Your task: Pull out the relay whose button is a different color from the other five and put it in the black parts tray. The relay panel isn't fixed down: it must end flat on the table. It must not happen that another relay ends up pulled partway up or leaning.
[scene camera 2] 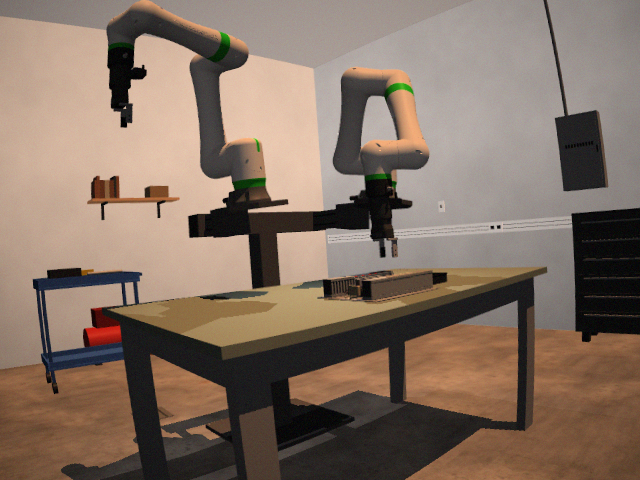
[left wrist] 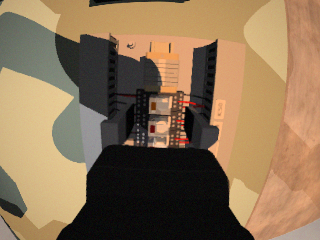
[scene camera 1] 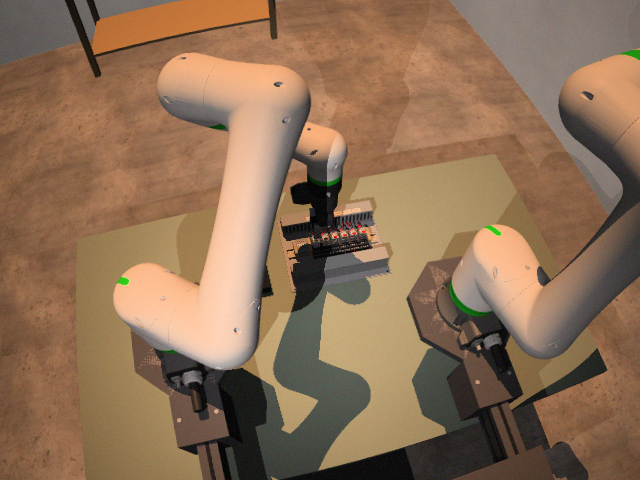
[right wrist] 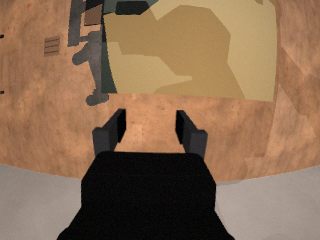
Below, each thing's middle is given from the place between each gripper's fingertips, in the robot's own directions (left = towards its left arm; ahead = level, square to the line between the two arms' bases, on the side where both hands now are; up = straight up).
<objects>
Right now my left hand [scene camera 2: 388, 257] is 100 mm above the relay panel [scene camera 1: 308, 268], 60 mm to the left of it and 10 mm short of it.
I see my right gripper [scene camera 2: 126, 125] 340 mm short of the relay panel, 740 mm to the right of it and 600 mm above it.
</objects>
